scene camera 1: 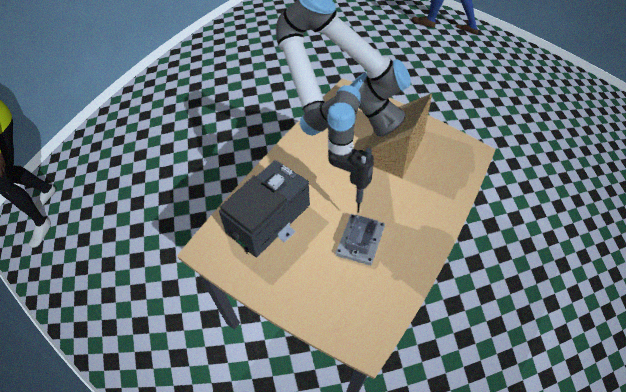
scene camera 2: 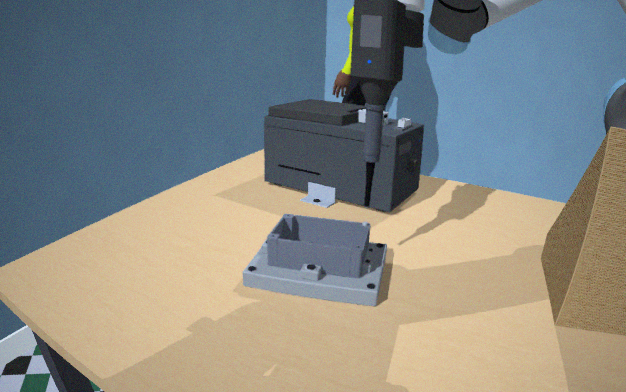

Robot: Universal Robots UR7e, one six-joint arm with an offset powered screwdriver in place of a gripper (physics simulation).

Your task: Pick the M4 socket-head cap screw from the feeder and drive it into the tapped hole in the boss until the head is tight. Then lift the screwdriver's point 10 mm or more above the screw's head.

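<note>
The screwdriver (scene camera 1: 358,212) (scene camera 2: 367,205) points straight down, and its dark bit shows no screw at the tip. The tip hangs a little above the rear right corner of the open grey housing (scene camera 1: 361,231) (scene camera 2: 315,255), apart from it. A small light screw head (scene camera 2: 366,224) shows on top of that corner's boss in the scene camera 2 view; it looks seated, but whether it is fully tight is too small to tell. The housing sits on a light grey base plate (scene camera 1: 345,253) (scene camera 2: 310,289). The dark screw feeder (scene camera 1: 250,200) (scene camera 2: 320,150) stands behind the housing in the scene camera 2 view.
A small light bracket (scene camera 1: 286,233) (scene camera 2: 322,192) with a dark hole sits in front of the feeder. A brown wedge-shaped block (scene camera 1: 412,135) (scene camera 2: 590,250) stands on the wooden table (scene camera 1: 320,310) (scene camera 2: 150,270) near the arm's base. A person in yellow (scene camera 1: 5,120) (scene camera 2: 347,65) stands beyond the table.
</note>
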